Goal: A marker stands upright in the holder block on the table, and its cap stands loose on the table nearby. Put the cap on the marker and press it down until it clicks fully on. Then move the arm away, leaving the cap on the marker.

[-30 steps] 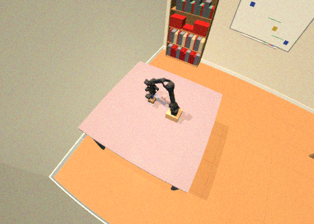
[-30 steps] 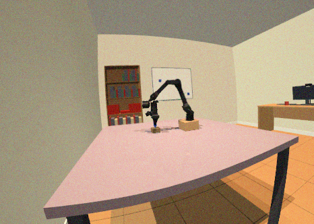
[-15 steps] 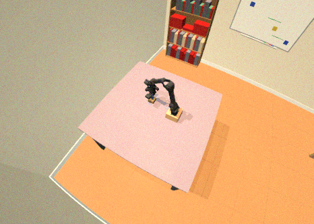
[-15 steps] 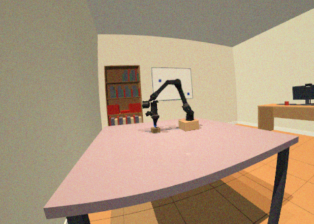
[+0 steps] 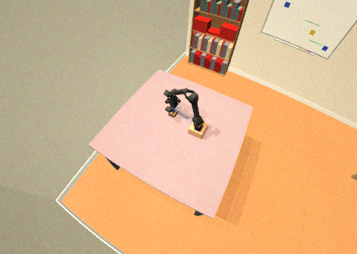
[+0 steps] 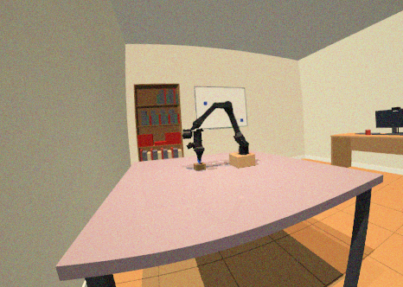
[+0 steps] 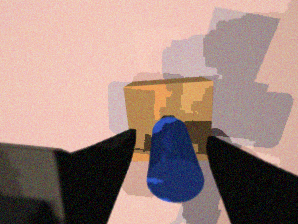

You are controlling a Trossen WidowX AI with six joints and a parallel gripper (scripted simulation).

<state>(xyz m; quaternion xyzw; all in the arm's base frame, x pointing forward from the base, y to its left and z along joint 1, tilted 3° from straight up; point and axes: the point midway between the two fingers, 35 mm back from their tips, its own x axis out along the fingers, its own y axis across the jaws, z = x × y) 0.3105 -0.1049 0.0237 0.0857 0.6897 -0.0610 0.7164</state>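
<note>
Now: gripper tip 1 cm below the blue marker cap. Round my gripper tip: holder block (5 cm below).
</note>
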